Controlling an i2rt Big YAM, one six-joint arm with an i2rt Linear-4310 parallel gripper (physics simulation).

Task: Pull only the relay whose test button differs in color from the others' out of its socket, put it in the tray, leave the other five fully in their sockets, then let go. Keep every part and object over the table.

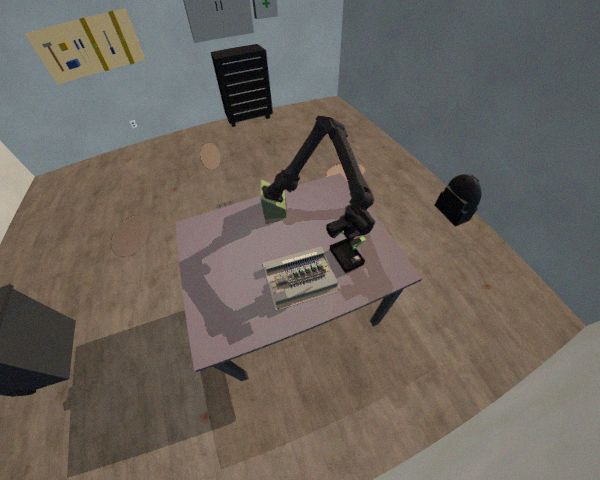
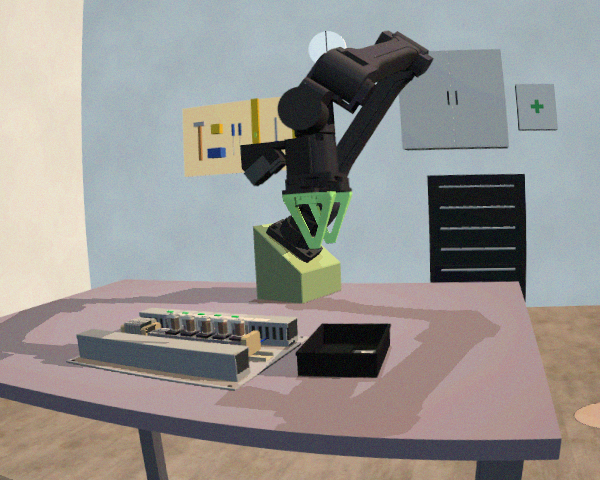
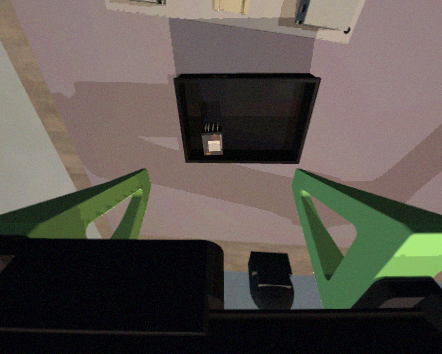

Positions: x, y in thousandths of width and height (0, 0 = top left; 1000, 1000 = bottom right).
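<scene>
What I can see here is my gripper (image 2: 539, 511), and image 3 gives me a sight of the gripper (image 3: 501, 499) too.
</scene>
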